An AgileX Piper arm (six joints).
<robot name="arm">
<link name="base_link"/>
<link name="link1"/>
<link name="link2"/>
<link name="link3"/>
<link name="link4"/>
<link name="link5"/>
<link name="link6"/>
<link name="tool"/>
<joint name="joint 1" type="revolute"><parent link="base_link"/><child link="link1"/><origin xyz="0 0 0.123" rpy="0 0 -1.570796"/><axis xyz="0 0 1"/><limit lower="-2.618" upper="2.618"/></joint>
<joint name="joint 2" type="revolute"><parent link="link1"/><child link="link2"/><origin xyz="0 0 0" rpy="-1.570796 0 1.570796"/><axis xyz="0 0 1"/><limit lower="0" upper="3.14"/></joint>
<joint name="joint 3" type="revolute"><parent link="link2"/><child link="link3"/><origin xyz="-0.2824 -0.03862 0" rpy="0 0 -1.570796"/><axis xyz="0 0 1"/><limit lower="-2.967" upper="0"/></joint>
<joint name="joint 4" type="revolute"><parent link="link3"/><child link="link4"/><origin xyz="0.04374 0.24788 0" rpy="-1.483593 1.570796 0"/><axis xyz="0 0 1"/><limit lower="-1.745" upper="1.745"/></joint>
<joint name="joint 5" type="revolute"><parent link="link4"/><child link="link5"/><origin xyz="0 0 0" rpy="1.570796 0 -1.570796"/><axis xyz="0 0 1"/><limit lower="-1.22" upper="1.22"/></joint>
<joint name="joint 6" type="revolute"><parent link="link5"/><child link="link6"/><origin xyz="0 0.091 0" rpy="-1.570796 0 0"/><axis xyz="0 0 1"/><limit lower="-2.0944" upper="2.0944"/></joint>
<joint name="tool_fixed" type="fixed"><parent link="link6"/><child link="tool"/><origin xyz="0 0 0" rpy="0 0 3.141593"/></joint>
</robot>
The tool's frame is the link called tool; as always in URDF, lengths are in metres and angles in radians.
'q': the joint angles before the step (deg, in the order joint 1, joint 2, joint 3, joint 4, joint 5, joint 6). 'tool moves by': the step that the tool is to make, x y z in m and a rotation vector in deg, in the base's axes. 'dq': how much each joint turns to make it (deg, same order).
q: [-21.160 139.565 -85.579 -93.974 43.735 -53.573]
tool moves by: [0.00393 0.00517 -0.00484 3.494 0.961 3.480]
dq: [0.117 0.001 -0.001 1.530 -4.520 -2.875]
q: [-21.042 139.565 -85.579 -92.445 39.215 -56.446]
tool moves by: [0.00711 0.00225 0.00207 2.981 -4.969 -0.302]
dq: [0.101 -0.055 -0.942 -0.184 -3.035 4.435]
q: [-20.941 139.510 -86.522 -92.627 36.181 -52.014]
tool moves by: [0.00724 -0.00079 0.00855 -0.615 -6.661 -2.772]
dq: [0.374 0.000 -1.337 -3.219 1.197 8.414]
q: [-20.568 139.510 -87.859 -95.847 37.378 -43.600]
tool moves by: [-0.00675 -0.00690 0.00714 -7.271 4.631 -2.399]
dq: [0.000 0.001 -0.001 -1.034 7.538 -3.998]
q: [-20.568 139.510 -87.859 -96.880 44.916 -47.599]
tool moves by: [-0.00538 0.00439 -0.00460 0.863 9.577 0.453]
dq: [0.511 -0.001 -0.016 7.532 1.367 -13.149]
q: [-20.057 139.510 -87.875 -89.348 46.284 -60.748]
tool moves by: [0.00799 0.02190 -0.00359 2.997 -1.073 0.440]
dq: [2.720 0.000 0.000 3.821 -0.751 0.031]
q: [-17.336 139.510 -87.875 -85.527 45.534 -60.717]
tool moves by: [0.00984 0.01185 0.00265 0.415 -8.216 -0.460]
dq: [1.631 0.000 -0.001 -4.319 -0.870 10.919]
